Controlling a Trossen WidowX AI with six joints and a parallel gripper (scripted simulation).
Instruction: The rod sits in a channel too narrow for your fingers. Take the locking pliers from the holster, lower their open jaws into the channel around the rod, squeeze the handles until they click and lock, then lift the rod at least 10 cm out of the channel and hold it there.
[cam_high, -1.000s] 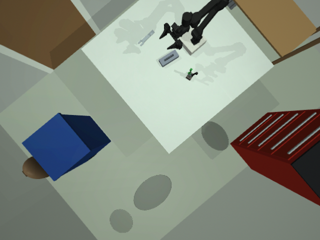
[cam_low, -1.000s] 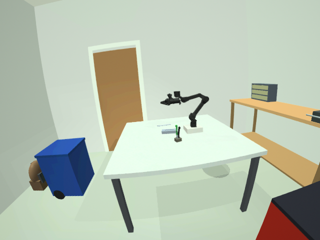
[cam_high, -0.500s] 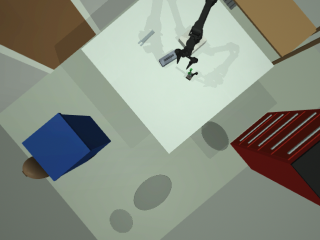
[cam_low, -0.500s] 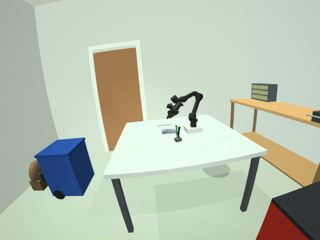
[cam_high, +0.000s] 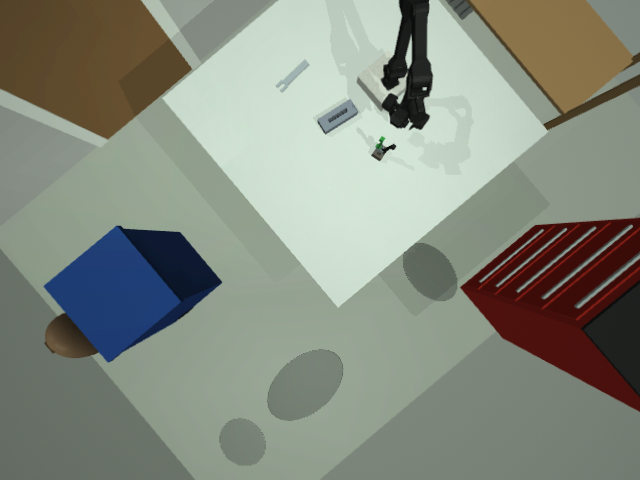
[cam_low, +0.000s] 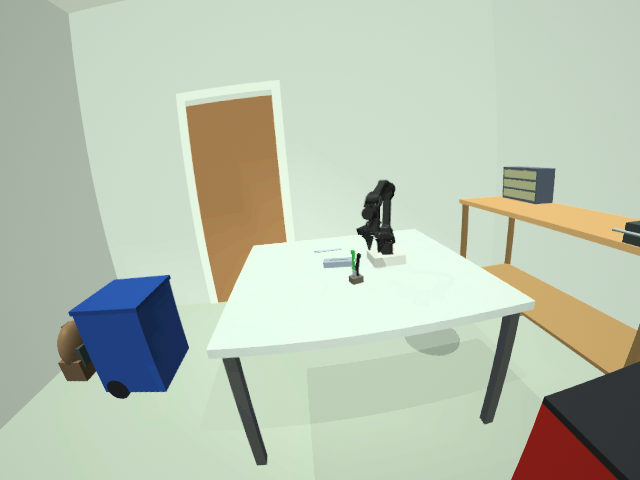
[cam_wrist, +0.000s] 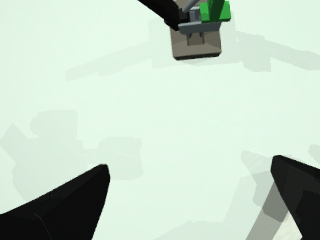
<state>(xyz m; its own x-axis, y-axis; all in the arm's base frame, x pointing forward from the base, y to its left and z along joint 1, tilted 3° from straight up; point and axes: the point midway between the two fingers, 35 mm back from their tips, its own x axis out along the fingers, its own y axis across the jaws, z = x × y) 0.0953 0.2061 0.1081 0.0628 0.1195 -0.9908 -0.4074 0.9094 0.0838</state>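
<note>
Right now my gripper tip is 9 cm short of the brown holster, 4 cm to the right of it and 13 cm above it. Round my gripper tip: grey channel block: 18 cm ahead, 21 cm to the right, 12 cm below; flat grey wrench-like tool: 28 cm ahead, 48 cm to the right, 14 cm below; dark rod: 18 cm ahead, 21 cm to the right, 13 cm below.
</note>
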